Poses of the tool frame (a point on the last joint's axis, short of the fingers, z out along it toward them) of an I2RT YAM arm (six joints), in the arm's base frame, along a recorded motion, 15 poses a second.
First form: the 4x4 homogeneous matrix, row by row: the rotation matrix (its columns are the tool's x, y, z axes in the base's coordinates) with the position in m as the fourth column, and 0 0 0 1 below. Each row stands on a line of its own.
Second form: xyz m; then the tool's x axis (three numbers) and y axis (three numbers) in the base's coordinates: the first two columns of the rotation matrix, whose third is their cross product. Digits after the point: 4 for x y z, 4 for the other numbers. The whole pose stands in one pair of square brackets.
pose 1, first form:
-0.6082, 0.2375, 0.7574, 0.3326
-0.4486, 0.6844, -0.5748, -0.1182
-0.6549, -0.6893, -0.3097, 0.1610
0, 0, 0, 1
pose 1, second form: [0.3326, -0.1182, 0.1610, -0.6082, -0.4486, -0.6549, 0.2375, 0.6844, -0.6893]
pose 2, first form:
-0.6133, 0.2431, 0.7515, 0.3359
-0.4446, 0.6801, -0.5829, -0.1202
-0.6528, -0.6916, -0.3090, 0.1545
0, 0, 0, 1
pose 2, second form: [0.3359, -0.1202, 0.1545, -0.6133, -0.4446, -0.6528, 0.2431, 0.6801, -0.6916]
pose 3, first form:
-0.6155, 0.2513, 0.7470, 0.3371
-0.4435, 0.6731, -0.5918, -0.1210
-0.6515, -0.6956, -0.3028, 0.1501
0, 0, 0, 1
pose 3, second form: [0.3371, -0.1210, 0.1501, -0.6155, -0.4435, -0.6515, 0.2513, 0.6731, -0.6956]
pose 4, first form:
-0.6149, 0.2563, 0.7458, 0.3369
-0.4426, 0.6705, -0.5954, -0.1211
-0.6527, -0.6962, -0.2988, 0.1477
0, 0, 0, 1
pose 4, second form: [0.3369, -0.1211, 0.1477, -0.6149, -0.4426, -0.6527, 0.2563, 0.6705, -0.6962]
